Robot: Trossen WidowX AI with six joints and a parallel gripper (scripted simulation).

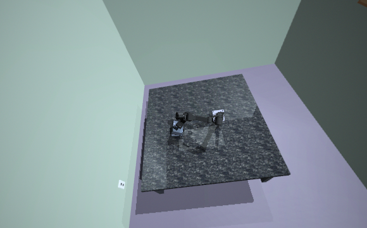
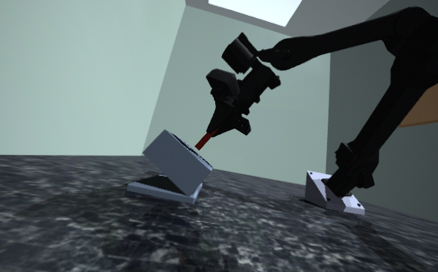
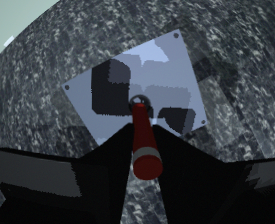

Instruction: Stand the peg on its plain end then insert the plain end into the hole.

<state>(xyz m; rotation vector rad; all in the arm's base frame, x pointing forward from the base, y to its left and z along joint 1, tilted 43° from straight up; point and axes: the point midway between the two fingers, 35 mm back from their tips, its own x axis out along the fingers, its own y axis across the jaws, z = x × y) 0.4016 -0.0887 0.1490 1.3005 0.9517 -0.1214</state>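
My gripper tip is 4 cm short of the sloped grey panel, 1 cm to the left of it and 7 cm above it. Also, from my gripper tip: red peg (1 cm behind, 2 cm above); then flat base plate (5 cm ahead, 1 cm to the right, 12 cm below).
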